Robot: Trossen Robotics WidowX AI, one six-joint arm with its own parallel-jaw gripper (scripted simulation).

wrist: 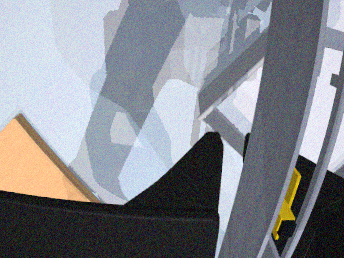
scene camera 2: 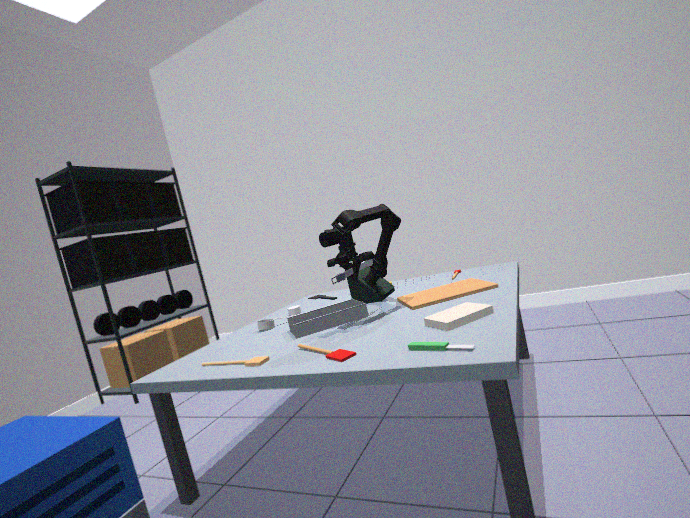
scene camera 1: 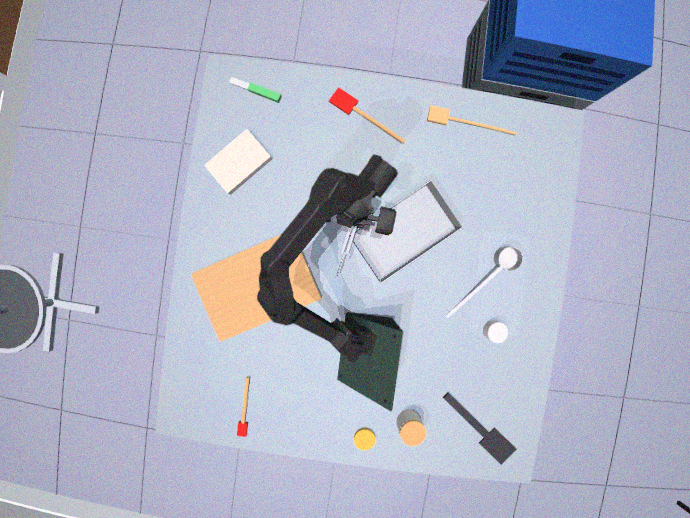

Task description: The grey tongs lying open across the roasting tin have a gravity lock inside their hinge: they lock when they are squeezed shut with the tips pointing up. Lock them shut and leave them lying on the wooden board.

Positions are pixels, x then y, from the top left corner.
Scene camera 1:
my gripper: 354, 219
white block: 241, 159
black spatula: 494, 442
wooden board: 229, 288
roasting tin: 423, 220
